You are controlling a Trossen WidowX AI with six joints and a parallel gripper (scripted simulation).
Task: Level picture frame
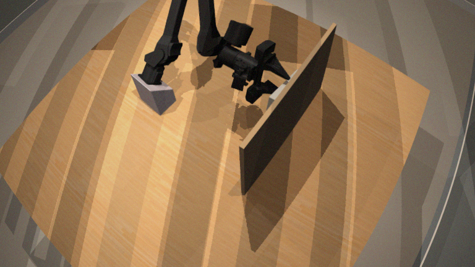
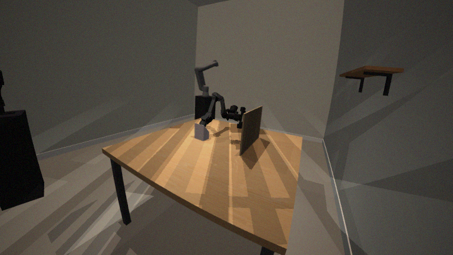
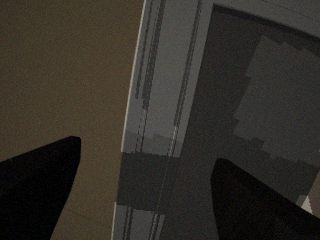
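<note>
Now: the picture frame 1 cm ahead of my gripper tip, 1 cm to the right of it and 5 cm below it. From my gripper tip the other things lie so: wall panel (2 cm ahead, 1 cm to the right, 6 cm below).
</note>
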